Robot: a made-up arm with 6 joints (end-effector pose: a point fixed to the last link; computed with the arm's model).
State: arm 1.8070 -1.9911 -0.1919 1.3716 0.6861 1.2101
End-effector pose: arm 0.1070 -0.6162 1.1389 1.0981 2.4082 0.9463
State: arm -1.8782 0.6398 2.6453 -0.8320 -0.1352 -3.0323
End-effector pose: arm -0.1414 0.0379 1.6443 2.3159 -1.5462 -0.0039
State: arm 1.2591 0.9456 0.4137 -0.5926 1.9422 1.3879
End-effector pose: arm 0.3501 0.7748 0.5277 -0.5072 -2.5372 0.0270
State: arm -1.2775 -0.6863 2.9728 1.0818 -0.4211 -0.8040
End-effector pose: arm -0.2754 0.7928 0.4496 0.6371 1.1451 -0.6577
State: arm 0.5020 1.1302 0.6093 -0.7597 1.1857 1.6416
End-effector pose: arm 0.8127 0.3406 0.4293 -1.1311 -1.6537 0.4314
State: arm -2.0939 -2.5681 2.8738 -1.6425 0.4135 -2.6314
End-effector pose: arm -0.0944 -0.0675 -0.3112 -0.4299 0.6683 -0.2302
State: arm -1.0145 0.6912 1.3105 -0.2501 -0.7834 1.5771
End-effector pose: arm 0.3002 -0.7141 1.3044 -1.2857 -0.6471 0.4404
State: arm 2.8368 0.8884 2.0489 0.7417 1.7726 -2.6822
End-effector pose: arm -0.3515 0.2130 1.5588 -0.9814 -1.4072 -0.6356
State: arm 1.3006 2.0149 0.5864 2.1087 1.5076 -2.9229
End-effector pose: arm -0.0185 0.5751 -0.1495 0.0628 1.4523 0.4900
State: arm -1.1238 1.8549 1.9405 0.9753 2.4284 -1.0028
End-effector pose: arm 0.3119 -0.8608 0.7317 0.3623 -2.2447 1.5836
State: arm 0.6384 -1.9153 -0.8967 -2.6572 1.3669 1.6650
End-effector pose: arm -0.0243 0.1295 1.0498 0.8443 -1.0418 -0.9185
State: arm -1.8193 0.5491 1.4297 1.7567 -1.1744 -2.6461
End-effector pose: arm -0.1084 -0.4405 1.6231 1.3078 1.5961 0.7160
